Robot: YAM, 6 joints.
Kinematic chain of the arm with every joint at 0, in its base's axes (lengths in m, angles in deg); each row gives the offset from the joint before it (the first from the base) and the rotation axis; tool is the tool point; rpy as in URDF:
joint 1: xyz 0 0 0.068 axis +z
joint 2: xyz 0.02 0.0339 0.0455 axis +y
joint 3: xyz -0.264 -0.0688 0 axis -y
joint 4: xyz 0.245 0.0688 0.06 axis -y
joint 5: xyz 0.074 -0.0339 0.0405 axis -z
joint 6: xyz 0.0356 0 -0.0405 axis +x
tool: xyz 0 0 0 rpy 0 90 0
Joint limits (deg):
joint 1: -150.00..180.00
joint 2: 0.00..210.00
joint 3: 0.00..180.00
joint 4: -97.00..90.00
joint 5: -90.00..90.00
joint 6: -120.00..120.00
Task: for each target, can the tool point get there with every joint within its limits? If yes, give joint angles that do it. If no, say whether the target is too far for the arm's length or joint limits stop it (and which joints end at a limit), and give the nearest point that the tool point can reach.
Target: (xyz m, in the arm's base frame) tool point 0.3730 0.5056 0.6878
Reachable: no: too far | nearest point 0.2820 0.3823 0.5431 | short by 0.211 m
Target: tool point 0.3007 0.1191 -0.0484
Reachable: yes | joints 16.67 144.48 68.28 -31.56 -51.35 29.22
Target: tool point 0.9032 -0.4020 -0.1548
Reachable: no: too far | nearest point 0.5693 -0.2534 -0.0536 | short by 0.379 m
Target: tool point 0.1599 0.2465 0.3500
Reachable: yes | joints 60.37 73.94 48.37 44.65 28.66 87.27
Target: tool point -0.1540 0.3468 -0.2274
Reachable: yes | joints 117.94 188.84 118.23 -43.71 48.08 18.09
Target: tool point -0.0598 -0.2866 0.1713
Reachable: yes | joints -102.53 97.49 61.70 -51.87 -6.08 24.47
